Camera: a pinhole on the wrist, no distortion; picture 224 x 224 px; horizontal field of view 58.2 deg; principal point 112.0 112.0 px. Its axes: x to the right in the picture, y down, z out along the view. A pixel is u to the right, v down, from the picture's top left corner.
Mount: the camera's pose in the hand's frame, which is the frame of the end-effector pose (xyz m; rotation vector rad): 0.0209 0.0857 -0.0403 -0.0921 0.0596 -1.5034
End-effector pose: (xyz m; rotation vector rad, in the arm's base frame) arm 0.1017 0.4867 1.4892 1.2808 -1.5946 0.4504
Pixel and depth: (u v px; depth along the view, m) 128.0 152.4 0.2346
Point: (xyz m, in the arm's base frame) -0.0470 0.3214 1.5079
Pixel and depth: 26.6 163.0 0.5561
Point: -0.4190 0.1281 1.5440
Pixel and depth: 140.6 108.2 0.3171
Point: -0.0656 0.2651 1.4254
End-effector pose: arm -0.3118 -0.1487 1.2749 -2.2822 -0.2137 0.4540
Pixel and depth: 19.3 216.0 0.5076
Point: -0.1861 -0.0003 0.6652
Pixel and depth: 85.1 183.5 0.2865
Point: -0.2653 -0.0414 0.9891
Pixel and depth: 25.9 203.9 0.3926
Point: -0.2284 -0.0470 0.8083
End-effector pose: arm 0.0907 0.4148 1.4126 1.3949 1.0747 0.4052
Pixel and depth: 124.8 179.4 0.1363
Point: 0.2319 0.4411 1.4440
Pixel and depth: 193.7 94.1 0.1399
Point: 0.1947 0.3822 1.4147
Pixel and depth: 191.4 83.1 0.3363
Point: 0.3220 0.2409 1.3174
